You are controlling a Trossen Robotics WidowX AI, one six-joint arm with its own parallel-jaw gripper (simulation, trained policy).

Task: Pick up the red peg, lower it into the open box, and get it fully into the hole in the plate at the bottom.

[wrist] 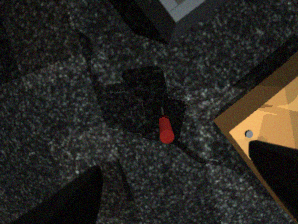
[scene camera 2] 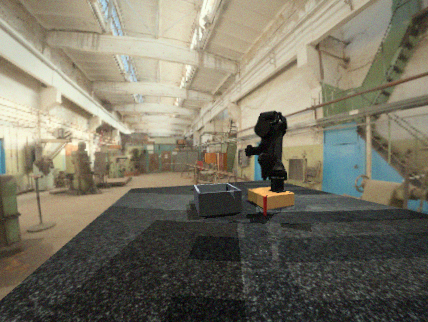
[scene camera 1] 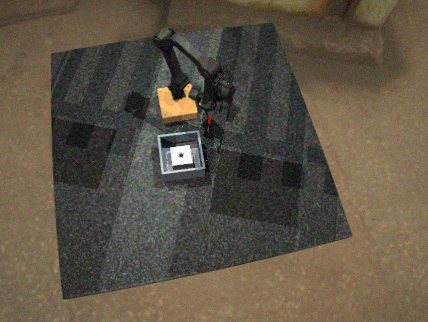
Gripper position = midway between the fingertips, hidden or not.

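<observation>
I can see my gripper (wrist: 175, 160). There is a grey box (scene camera 1: 192, 138) as well, and scene camera 2 gives me another sight of the box (scene camera 2: 210, 199).
</observation>
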